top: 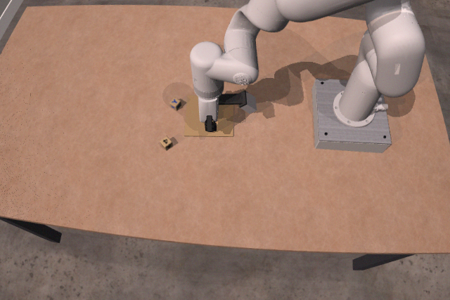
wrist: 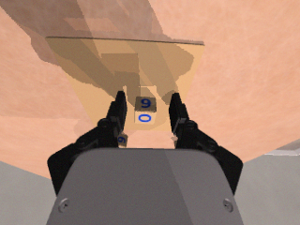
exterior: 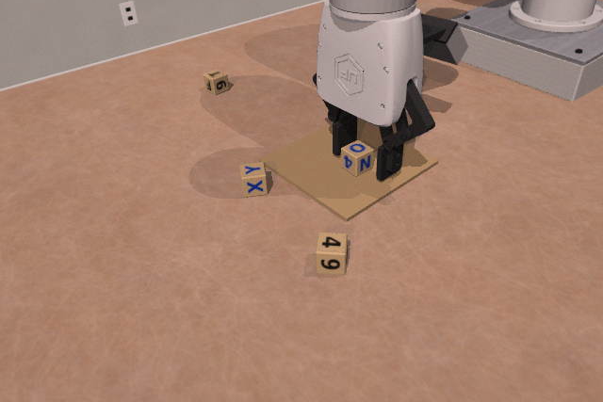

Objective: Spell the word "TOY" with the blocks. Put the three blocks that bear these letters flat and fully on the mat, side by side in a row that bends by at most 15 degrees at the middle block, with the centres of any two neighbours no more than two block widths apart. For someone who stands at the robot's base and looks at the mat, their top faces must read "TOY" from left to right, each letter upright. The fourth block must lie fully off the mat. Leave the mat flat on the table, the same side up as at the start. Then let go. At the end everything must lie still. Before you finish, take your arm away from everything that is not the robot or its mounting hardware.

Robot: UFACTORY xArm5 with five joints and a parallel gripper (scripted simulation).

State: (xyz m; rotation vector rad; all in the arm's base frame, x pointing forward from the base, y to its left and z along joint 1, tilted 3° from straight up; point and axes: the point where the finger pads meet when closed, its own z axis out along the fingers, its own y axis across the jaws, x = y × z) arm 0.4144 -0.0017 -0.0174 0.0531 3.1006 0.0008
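Now: hand 1 cm short of the O block and 1 cm above it. From my hand the other things lie so: tan mat (2 cm to the right, 2 cm below, 1 cm ahead); T block (28 cm to the right, 1 cm below).
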